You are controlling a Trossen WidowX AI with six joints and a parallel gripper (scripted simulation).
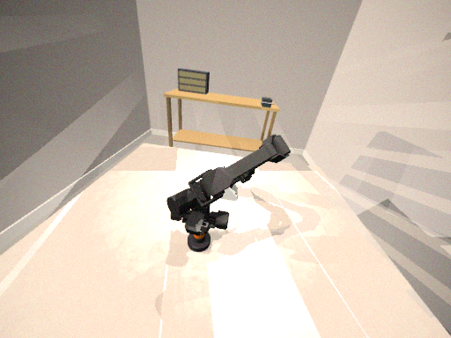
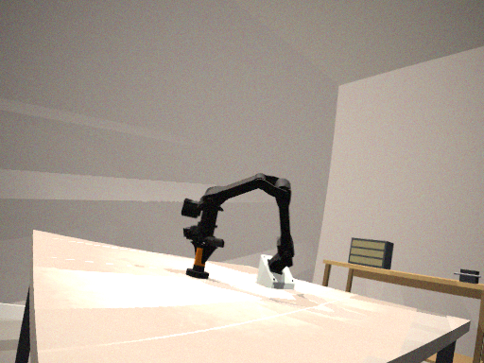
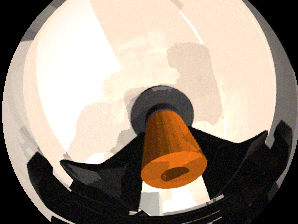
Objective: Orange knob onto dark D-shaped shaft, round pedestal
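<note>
Now: gripper tip 2 cm below the orange knob. The rest, counted from my gripper tip: pedestal (2 cm below).
</note>
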